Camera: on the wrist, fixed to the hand. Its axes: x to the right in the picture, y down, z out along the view.
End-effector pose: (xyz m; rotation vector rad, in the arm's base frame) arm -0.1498 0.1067 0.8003 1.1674 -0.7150 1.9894
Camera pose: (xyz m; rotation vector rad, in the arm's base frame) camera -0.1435 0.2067 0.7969 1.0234 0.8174 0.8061
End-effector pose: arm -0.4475 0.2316 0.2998 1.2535 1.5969 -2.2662
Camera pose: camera -0.4551 0.3290 0.3227 -0.0044 -1.0648 1.2965
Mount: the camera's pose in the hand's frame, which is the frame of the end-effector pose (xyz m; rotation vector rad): 0.0246 -0.0641 -0.0731 0.5131 0.3158 -1.6378
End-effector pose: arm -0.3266 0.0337 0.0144 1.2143 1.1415 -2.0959
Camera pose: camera -0.3497 0.1304 0.0012 -0.3371 -1.0486 1.6220
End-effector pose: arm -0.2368 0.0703 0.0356 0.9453 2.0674 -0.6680
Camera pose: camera -0.3290 0.0935 0.0675 0.6424 -2.2486 1.6443
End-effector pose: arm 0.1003 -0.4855 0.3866 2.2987 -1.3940 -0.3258
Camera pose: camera 0.1920 -0.4640 0.4210 -2.8974 -0.8341 0.0061
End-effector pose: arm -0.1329 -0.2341 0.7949 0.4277 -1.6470 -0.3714
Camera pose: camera -0.0588 -0.3017 0.7942 2.0891 -0.7169 -0.9795
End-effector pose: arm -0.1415 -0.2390 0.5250 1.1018 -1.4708 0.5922
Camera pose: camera -0.0484 -0.2120 0.5508 2.0191 0.1680 -0.0976
